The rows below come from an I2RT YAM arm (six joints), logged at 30 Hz.
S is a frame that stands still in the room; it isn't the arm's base.
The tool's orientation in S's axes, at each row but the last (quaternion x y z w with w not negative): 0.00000 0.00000 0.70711 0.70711; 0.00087 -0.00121 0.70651 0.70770; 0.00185 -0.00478 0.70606 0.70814; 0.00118 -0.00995 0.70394 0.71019; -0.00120 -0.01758 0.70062 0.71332; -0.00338 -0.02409 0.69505 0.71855; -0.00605 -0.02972 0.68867 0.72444; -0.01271 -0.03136 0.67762 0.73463; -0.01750 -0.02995 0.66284 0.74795; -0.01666 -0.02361 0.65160 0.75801; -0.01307 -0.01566 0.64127 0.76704; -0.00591 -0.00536 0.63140 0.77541; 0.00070 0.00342 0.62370 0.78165
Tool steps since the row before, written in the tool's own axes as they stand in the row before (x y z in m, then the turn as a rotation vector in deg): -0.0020 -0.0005 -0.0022 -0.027 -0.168 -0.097; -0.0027 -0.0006 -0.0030 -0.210 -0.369 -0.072; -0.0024 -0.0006 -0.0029 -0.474 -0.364 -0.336; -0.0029 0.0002 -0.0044 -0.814 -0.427 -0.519; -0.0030 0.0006 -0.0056 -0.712 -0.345 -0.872; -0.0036 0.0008 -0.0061 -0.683 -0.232 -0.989; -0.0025 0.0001 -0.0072 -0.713 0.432 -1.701; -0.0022 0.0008 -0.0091 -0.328 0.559 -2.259; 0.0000 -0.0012 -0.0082 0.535 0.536 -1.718; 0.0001 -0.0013 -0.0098 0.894 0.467 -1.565; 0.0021 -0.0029 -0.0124 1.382 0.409 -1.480; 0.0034 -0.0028 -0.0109 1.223 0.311 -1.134; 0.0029 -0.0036 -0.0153 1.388 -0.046 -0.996
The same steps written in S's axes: 0.0005 -0.0020 -0.0022 0.168 -0.027 -0.097; 0.0006 -0.0027 -0.0030 0.369 -0.210 -0.072; 0.0006 -0.0024 -0.0029 0.364 -0.472 -0.339; -0.0002 -0.0028 -0.0044 0.426 -0.810 -0.526; -0.0005 -0.0029 -0.0057 0.356 -0.698 -0.879; -0.0007 -0.0034 -0.0062 0.248 -0.662 -0.999; 0.0001 -0.0023 -0.0073 -0.379 -0.635 -1.744; -0.0004 -0.0019 -0.0092 -0.439 -0.228 -2.297; 0.0017 0.0000 -0.0081 -0.350 0.619 -1.738; 0.0019 0.0000 -0.0097 -0.237 0.963 -1.576; 0.0037 0.0016 -0.0123 -0.097 1.433 -1.485; 0.0036 0.0027 -0.0109 -0.039 1.258 -1.138; 0.0041 0.0020 -0.0153 0.347 1.340 -1.002
